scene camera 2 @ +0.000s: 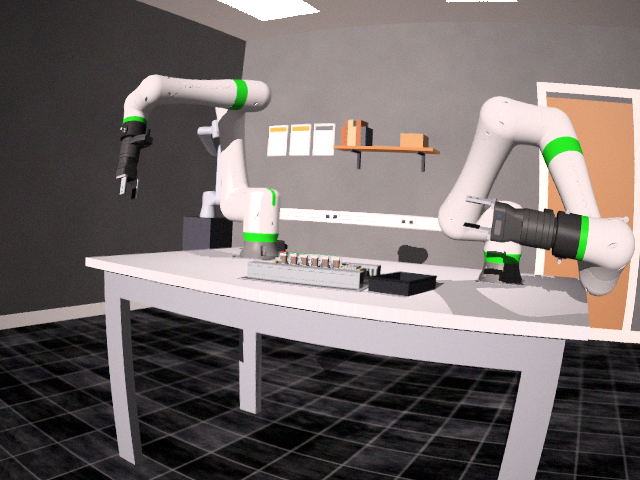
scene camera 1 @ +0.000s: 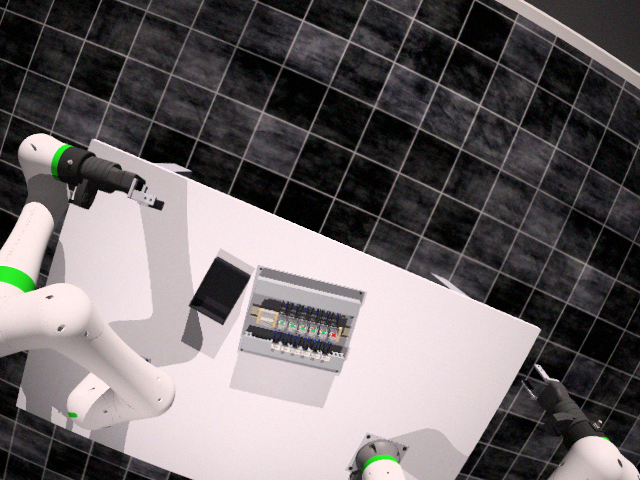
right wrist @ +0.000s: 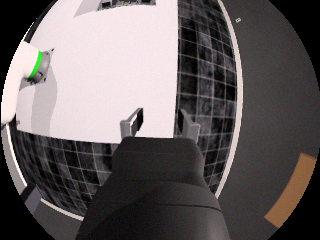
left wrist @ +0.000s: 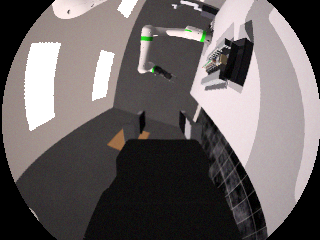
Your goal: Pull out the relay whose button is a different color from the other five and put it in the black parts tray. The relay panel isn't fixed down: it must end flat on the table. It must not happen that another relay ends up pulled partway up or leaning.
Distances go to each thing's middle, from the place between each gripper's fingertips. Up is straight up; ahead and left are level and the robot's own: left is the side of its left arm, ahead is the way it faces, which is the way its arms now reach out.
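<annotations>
My left hand (scene camera 2: 465,212) is 46 cm to the left of the grey relay panel (scene camera 1: 345,302), 21 cm past it and 18 cm above it. The black parts tray (scene camera 1: 220,287) is 21 cm to the right of my left hand, 20 cm behind it and 18 cm below it, and going by their middles, of the things named here the tray is the nearest to my left hand.
My right hand (scene camera 1: 530,373), meanwhile, is 620 mm to the right of the grey relay panel, 140 mm past it and 200 mm above it. By its middle, the grey relay panel is nearer to my left hand than to my right hand. The black parts tray is 870 mm to the left of my right hand, 130 mm behind it and 200 mm below it.
</annotations>
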